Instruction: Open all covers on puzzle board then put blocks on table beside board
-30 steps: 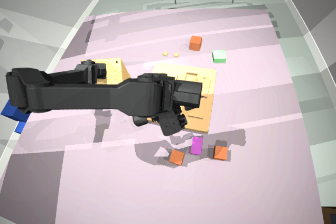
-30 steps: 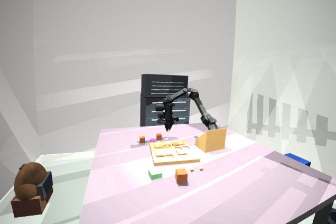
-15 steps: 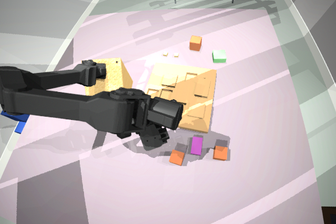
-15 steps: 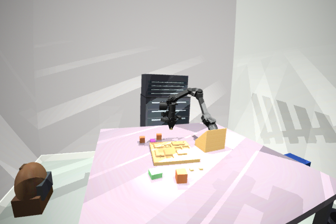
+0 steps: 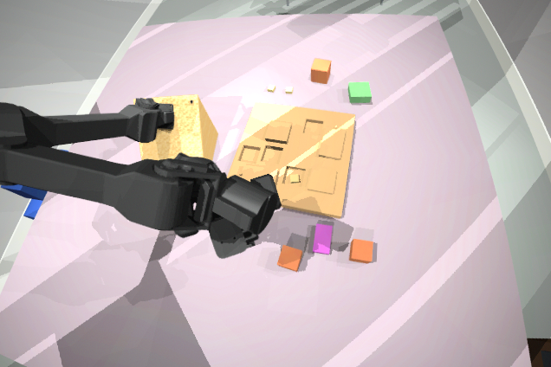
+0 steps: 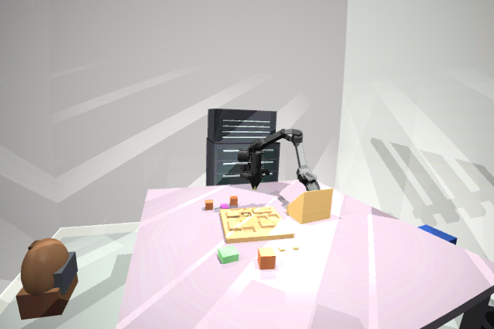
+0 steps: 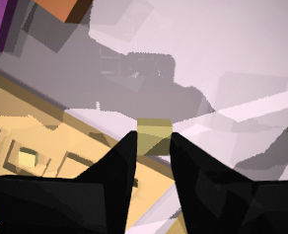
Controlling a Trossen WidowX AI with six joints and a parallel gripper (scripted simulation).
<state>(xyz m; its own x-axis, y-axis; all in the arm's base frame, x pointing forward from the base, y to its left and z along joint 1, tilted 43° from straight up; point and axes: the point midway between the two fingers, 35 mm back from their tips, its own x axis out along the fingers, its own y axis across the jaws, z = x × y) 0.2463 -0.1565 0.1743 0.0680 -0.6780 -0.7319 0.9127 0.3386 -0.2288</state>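
Right now the wooden puzzle board is 20 cm to the left of my gripper tip, 9 cm below it and 9 cm ahead of it. Also, from my gripper tip: orange block 51 cm to the left, 14 cm ahead, 8 cm below; green block 44 cm to the left, 26 cm ahead, 9 cm below.
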